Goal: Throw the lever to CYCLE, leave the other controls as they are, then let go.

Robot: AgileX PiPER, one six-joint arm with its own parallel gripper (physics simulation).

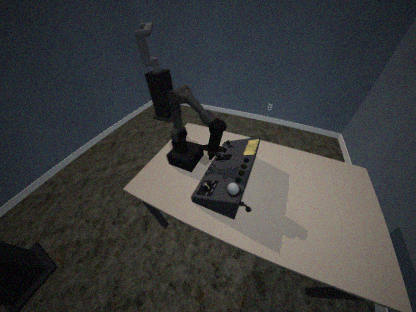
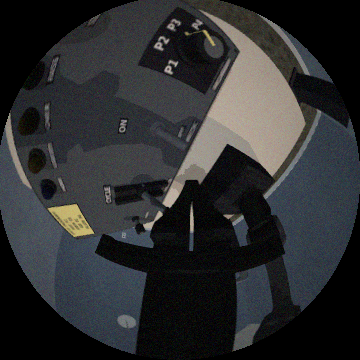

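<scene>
The lever (image 2: 154,200) rises from about the middle of its dark slot (image 2: 125,195) (image 1: 225,157) on the sloped grey console (image 2: 100,170) (image 1: 220,172). The CYCLE label (image 2: 107,194) is at the slot's far end. The lever's shaft slants towards my gripper, and its knob is hidden behind or lost against the dark finger. My gripper (image 2: 191,186) (image 1: 213,155) is shut, with its fingertips together and a thin slit farther back. It is at the console's near edge, beside the lever; I cannot tell whether it touches the lever.
An ON toggle switch (image 2: 170,136), a P1–P4 rotary knob (image 2: 214,48), a small toggle (image 2: 140,228), a yellow label (image 2: 72,221) (image 1: 251,147) and a white ball (image 1: 233,188) are on the console. A side crank (image 1: 247,208) juts over the table (image 1: 325,200).
</scene>
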